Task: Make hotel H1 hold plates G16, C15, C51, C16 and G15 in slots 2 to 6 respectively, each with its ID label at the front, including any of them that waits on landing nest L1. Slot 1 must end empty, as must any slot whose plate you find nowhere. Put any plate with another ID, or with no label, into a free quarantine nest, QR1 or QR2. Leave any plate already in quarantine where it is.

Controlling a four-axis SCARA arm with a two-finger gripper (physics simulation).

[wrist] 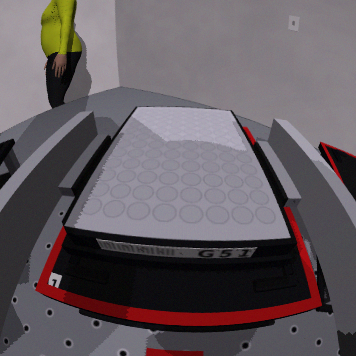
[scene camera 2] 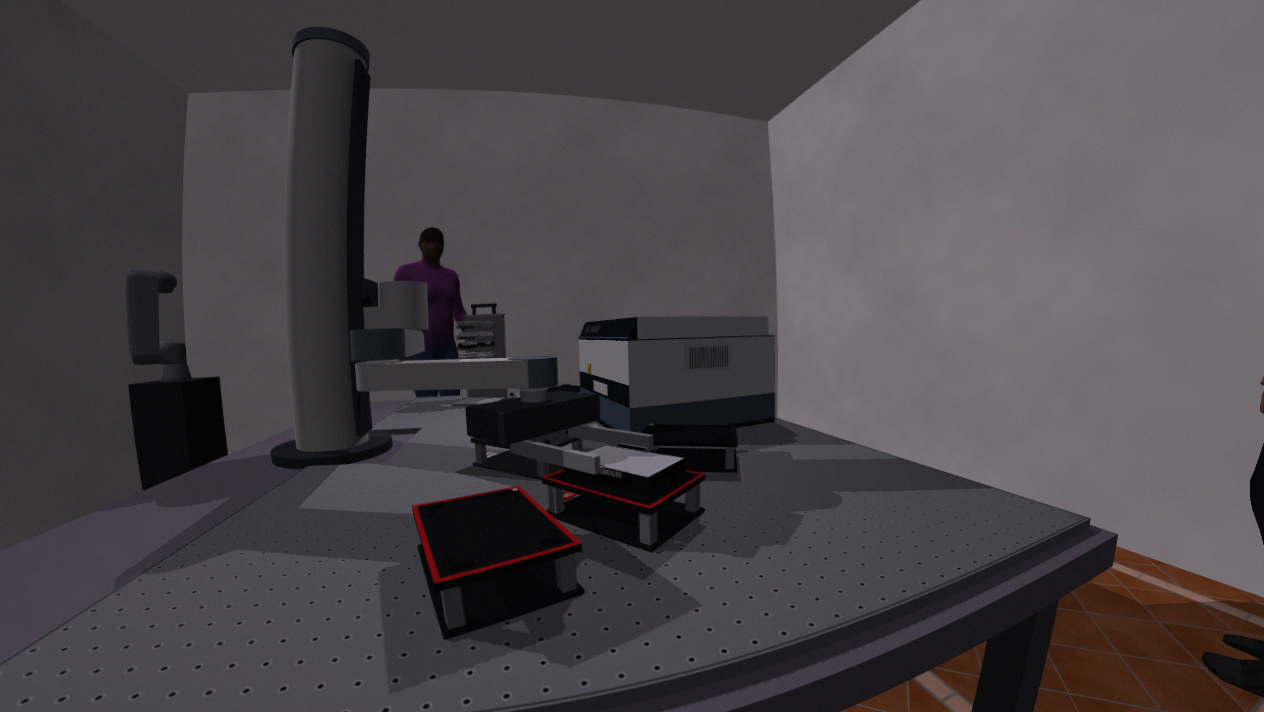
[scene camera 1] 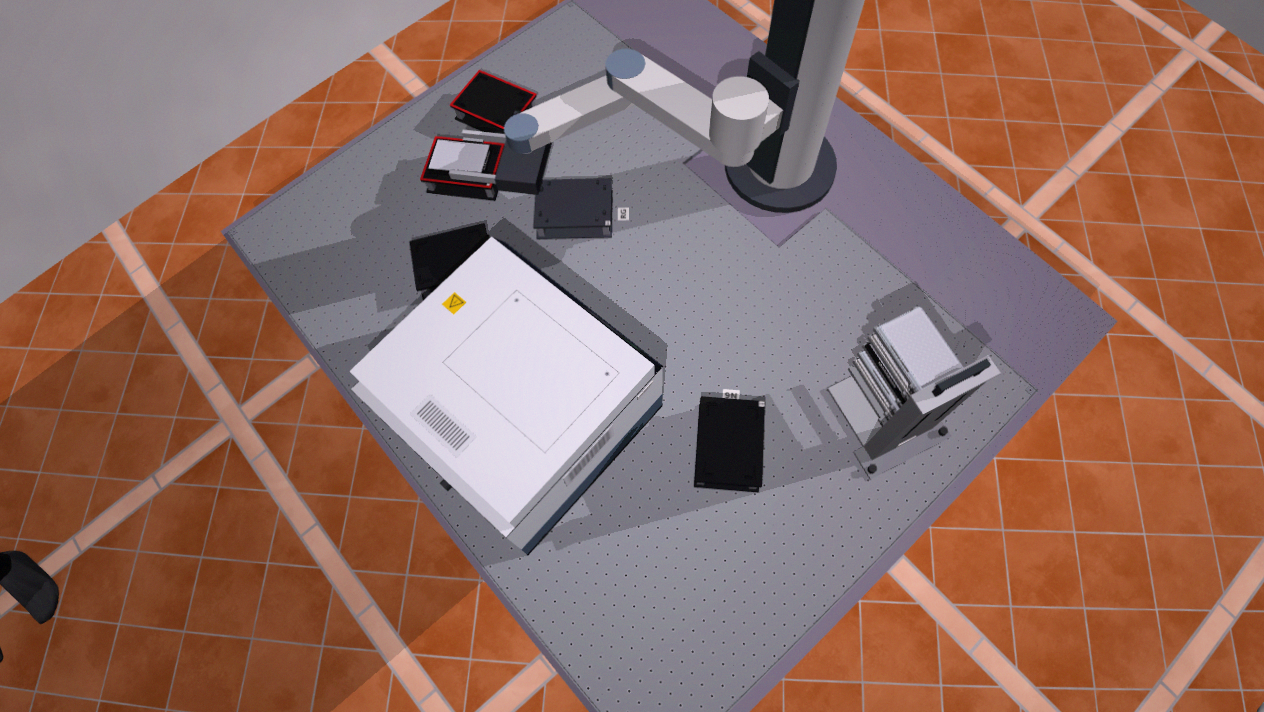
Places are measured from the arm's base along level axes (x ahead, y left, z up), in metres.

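Where they show: gripper, between the fingertips: (wrist: 182, 126) (scene camera 2: 626, 453) (scene camera 1: 457, 154); arm's base, origin of its link: (scene camera 2: 334, 451) (scene camera 1: 779, 166).
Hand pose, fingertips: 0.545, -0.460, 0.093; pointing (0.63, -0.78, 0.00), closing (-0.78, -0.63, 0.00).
Things, the pixels of their top centre, and the offset from my fingertips, as dx, dy, dz. "*": a spot on its surface instead.
- plate, centre of its top: (wrist: 181, 140) (scene camera 2: 625, 458) (scene camera 1: 459, 156) -0.002, +0.002, -0.008
- red-rimmed nest QR1, centre of its top: (wrist: 185, 168) (scene camera 2: 623, 473) (scene camera 1: 461, 160) -0.005, +0.001, -0.025
- large white instrument, centre of its top: (scene camera 1: 499, 367) (scene camera 2: 668, 319) +0.252, +0.541, +0.175
- dark nest, centre of its top: (scene camera 2: 527, 430) (scene camera 1: 572, 199) -0.115, +0.252, -0.020
- RG label, a spot on its surface: (scene camera 1: 623, 214) * -0.194, +0.324, -0.079
My gripper (scene camera 1: 458, 154) (scene camera 2: 625, 451) (wrist: 182, 126) is shut on a plate (scene camera 1: 459, 157) (scene camera 2: 645, 463) (wrist: 180, 195) with a pale lid. Its front label reads G51 in the wrist view. The plate is level, at or very slightly above the red-rimmed nest QR1 (scene camera 1: 458, 184) (scene camera 2: 601, 493) (wrist: 175, 318); whether it touches cannot be told. The other red-rimmed nest, QR2 (scene camera 1: 492, 97) (scene camera 2: 495, 530) (wrist: 347, 164), shows no plate. Hotel H1 (scene camera 1: 911, 424) (scene camera 2: 497, 344) holds several plates at the right in scene camera 1; their IDs cannot be read.
A large white instrument (scene camera 1: 504, 380) (scene camera 2: 698, 353) stands on the bench. A black nest (scene camera 1: 446, 256) (scene camera 2: 694, 436) is beside it. A dark nest (scene camera 1: 573, 205) lies beside the RG label (scene camera 1: 623, 214), near QR1. Another black nest (scene camera 1: 729, 442) lies between instrument and hotel. The arm's column (scene camera 1: 822, 79) (scene camera 2: 322, 238) rises behind.
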